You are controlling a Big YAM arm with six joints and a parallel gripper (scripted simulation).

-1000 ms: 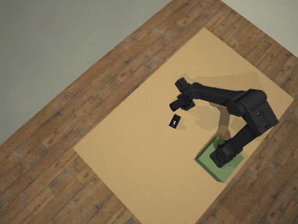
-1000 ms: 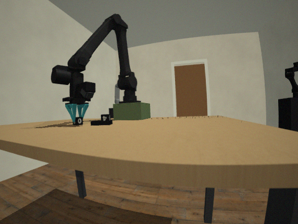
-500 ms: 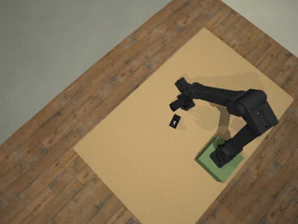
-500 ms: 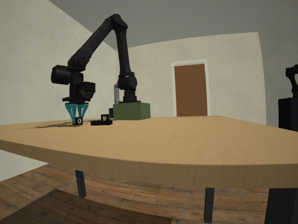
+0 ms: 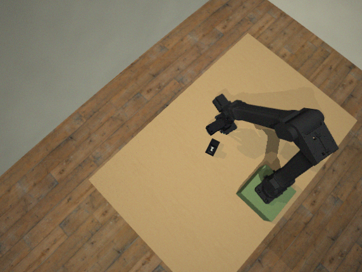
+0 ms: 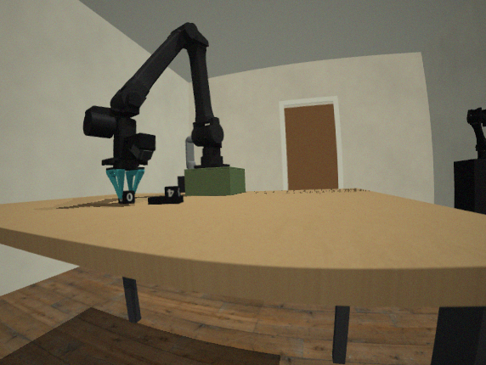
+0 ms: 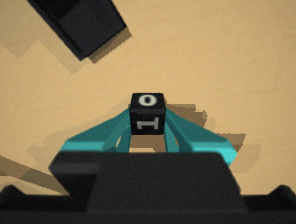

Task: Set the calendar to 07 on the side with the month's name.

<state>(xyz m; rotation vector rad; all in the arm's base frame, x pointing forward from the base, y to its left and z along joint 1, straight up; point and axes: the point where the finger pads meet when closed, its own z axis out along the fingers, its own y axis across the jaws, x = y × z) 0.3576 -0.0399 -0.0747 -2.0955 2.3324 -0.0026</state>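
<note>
Right now my hand is right at the digit cube. The rest, counted from my hand: black calendar tray (50 mm behind, 100 mm to the left, 10 mm below).
</note>
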